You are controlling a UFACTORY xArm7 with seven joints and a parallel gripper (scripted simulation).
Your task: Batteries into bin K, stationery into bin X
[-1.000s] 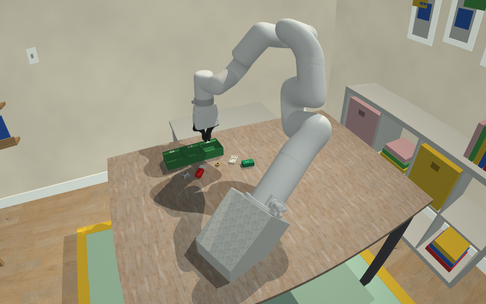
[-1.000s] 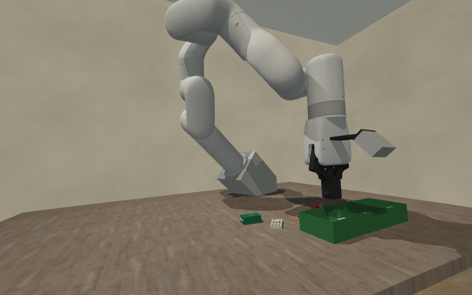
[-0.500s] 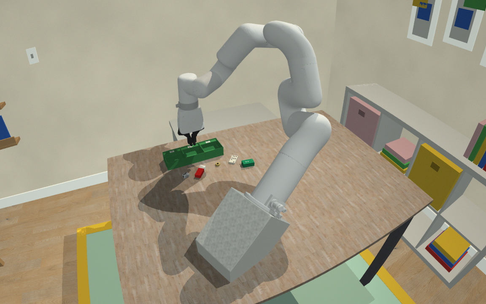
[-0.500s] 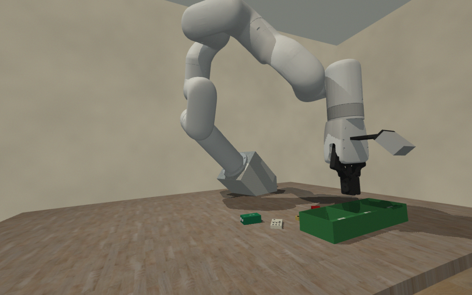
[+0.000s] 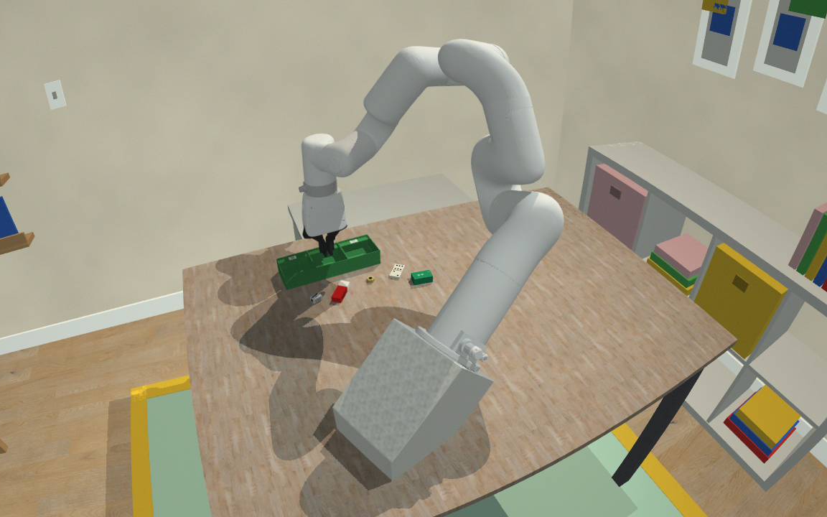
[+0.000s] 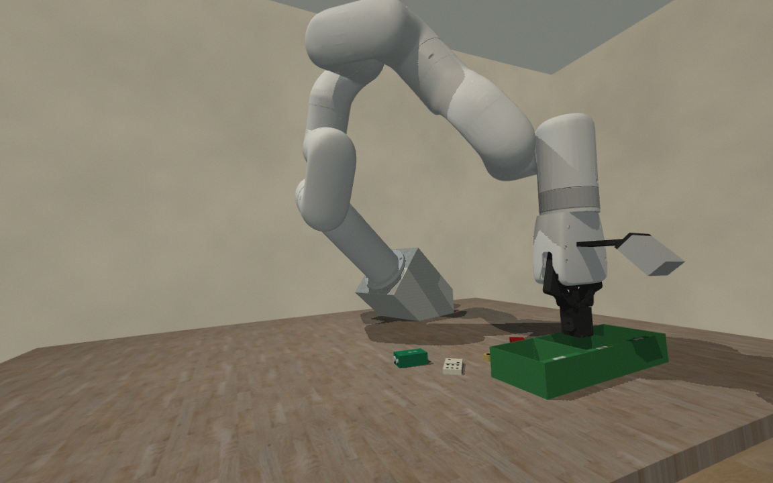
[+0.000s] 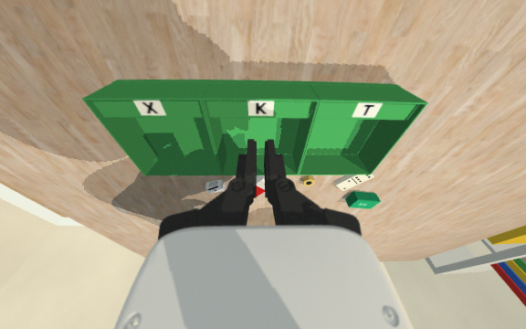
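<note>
Now: hand 50 mm above the green bin tray. Round my hand: pencil sharpener 110 mm behind, 70 mm to the left, 60 mm below; then red-and-white eraser 100 mm behind, 60 mm below; then yellow nut 90 mm behind, 80 mm to the right, 60 mm below.
</note>
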